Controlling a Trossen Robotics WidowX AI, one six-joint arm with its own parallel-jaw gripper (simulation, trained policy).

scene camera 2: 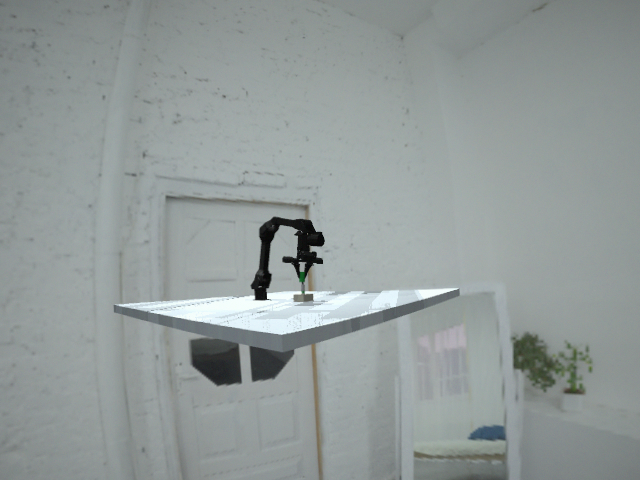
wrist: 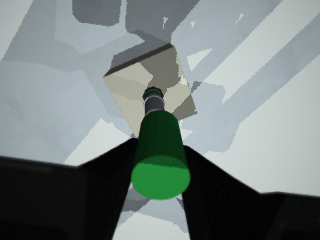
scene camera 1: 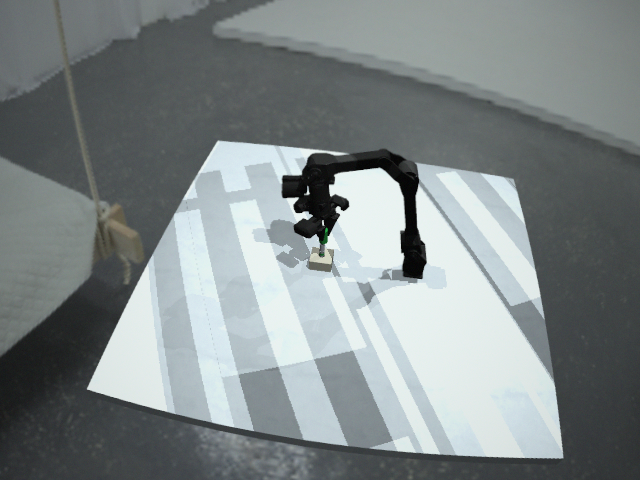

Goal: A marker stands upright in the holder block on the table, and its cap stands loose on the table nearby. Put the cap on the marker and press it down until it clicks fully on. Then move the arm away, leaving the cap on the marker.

In view: the gripper [scene camera 1: 324,237] and a green cap [wrist: 160,171].
The gripper shows as well in the wrist view [wrist: 158,148].
